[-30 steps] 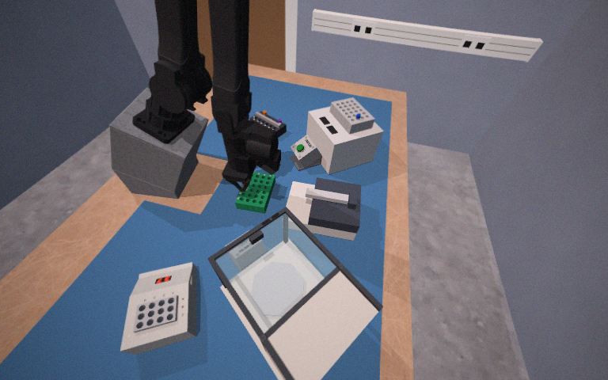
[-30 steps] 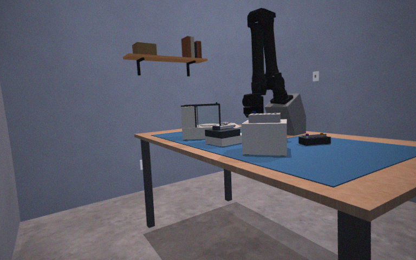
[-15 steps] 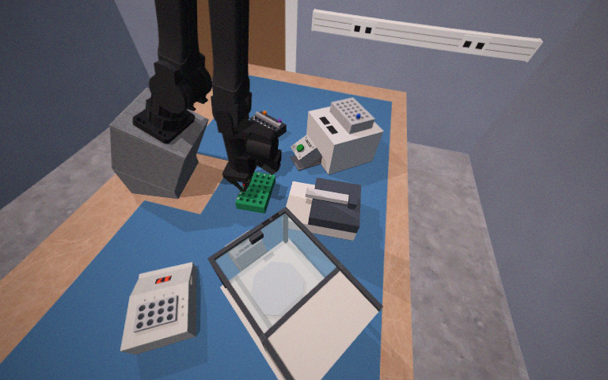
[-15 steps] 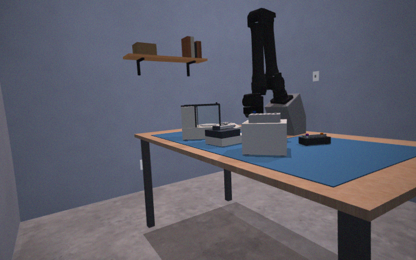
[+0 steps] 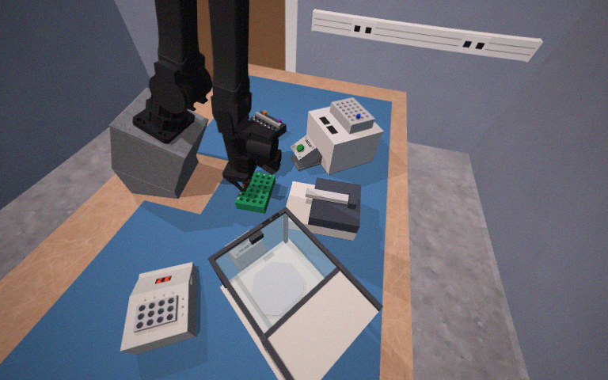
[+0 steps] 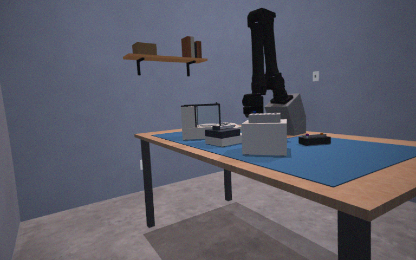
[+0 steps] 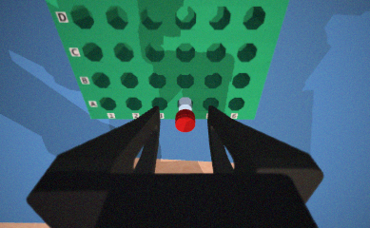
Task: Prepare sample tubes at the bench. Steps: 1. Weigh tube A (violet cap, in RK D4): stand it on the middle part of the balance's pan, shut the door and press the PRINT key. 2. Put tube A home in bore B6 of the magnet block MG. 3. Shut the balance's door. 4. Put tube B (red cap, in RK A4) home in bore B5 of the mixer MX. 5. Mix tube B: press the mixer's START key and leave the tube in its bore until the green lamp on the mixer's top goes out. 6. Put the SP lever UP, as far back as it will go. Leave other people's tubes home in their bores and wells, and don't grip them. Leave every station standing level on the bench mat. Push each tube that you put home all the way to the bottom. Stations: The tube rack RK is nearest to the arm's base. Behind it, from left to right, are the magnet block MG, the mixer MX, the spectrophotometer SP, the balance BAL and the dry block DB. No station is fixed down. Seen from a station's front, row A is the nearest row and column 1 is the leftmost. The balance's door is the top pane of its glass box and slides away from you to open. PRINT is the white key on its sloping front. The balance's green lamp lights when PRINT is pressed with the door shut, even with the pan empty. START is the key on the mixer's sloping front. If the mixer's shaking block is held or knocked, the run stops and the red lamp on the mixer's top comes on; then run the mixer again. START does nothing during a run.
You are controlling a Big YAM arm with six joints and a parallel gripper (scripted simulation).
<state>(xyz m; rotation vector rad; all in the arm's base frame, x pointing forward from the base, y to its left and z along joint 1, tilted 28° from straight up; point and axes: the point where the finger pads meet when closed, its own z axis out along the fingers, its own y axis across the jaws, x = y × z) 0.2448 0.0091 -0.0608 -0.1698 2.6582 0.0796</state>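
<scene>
Now: hand 30 mm short of the green rack RK, 30 mm above it and 10 mm to the right of it. Round my hand: SP lever 240 mm ahead, 40 mm above, 10 mm to the left; then white print key 170 mm to the right, 80 mm ahead, 20 mm above; then green start key 190 mm to the left, 110 mm ahead, 20 mm above.
</scene>
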